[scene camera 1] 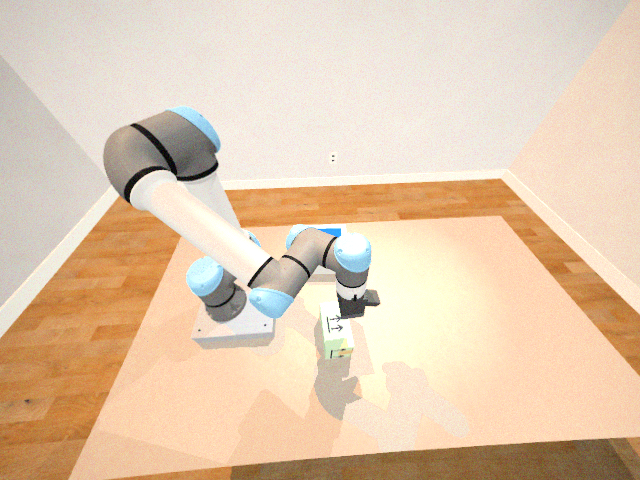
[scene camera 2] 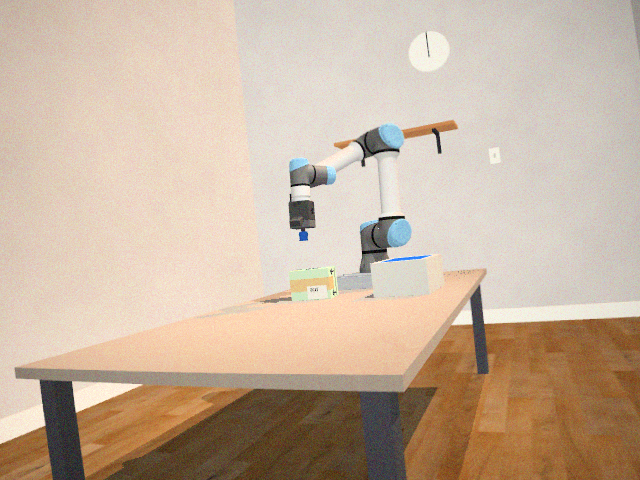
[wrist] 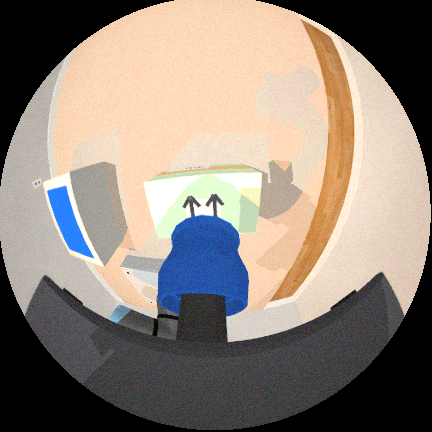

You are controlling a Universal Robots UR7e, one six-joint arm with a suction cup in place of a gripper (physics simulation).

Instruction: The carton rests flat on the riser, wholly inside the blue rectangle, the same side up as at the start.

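Places are measured from the arm's base along level axes (x ahead, y left, z up), in centimetres.
Where they show: end effector, tool point: (scene camera 2: 303, 240) (wrist: 204, 244); arm's base, origin of the base link: (scene camera 1: 227, 302).
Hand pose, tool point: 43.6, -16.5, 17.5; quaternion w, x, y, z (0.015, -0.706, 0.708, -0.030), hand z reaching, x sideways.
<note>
Things, the pixels of their top centre, and the offset from my tool point, as dx, dy, dz. Level surfaces: height alone.
- pale green carton, middle of its top: (wrist: 202, 208) (scene camera 1: 336, 323) (scene camera 2: 312, 268) -3.3, +0.9, -11.3
- white box-shaped riser, middle of its top: (wrist: 65, 224) (scene camera 2: 407, 258) (scene camera 1: 319, 240) -4.2, +38.1, -10.9
- blue rectangle, middle of its top: (wrist: 65, 224) (scene camera 2: 407, 258) (scene camera 1: 319, 240) -4.2, +38.1, -10.9
- table, its level: dz -22.9
A pale green carton (scene camera 1: 337, 335) (scene camera 2: 313, 284) (wrist: 230, 200) with a tan band, a white label and two black arrows rests on the table, apart from the riser. The white box-shaped riser (scene camera 1: 323, 277) (scene camera 2: 400, 279) (wrist: 102, 210) stands beside it. The blue rectangle (scene camera 1: 333, 231) (scene camera 2: 408, 258) (wrist: 69, 220) is on the riser's top; my arm hides part of it in the first scene view. My gripper (scene camera 2: 303, 240) (wrist: 205, 220), a blue suction cup, is open and points down above the carton, with a gap between them. The cup is hidden in the first scene view.
The arm's grey base plate (scene camera 1: 235, 333) (scene camera 2: 354, 281) stands on the table (scene camera 1: 465, 330) (scene camera 2: 268, 351), to the carton's left in the first scene view. A wall shelf (scene camera 2: 431, 129) is behind the arm in the second scene view.
</note>
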